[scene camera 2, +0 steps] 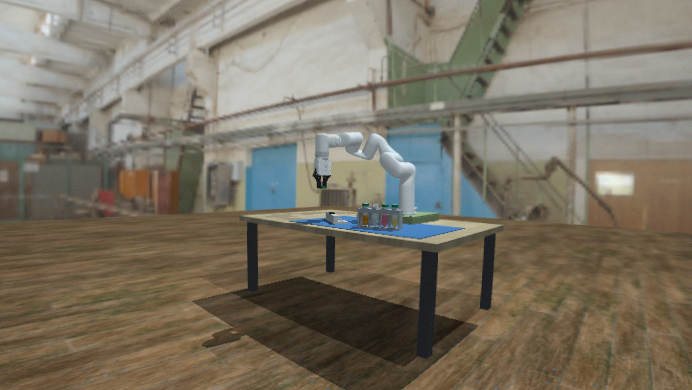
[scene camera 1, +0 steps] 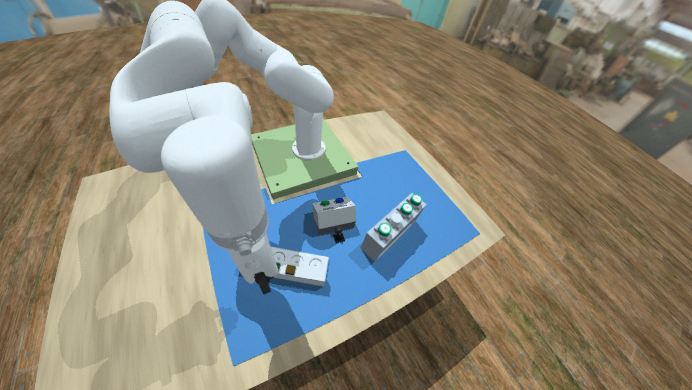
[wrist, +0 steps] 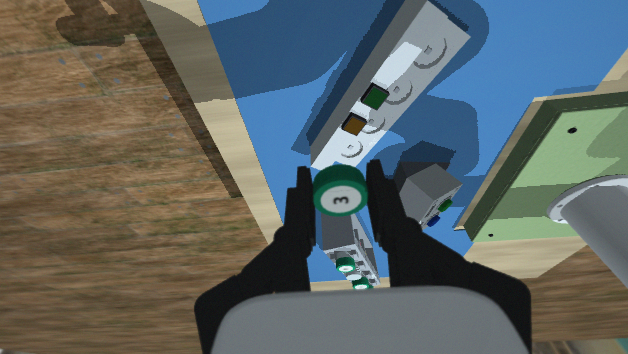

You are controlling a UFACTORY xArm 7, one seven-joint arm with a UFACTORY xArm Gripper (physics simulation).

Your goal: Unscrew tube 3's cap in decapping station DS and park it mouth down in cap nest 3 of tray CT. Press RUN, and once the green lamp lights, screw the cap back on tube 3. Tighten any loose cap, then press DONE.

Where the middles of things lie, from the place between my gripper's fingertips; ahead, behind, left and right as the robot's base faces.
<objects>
Now: hand 130 mm past the grey button box (scene camera 1: 335,217), 240 mm to the right of it and 150 mm above it.
</objects>
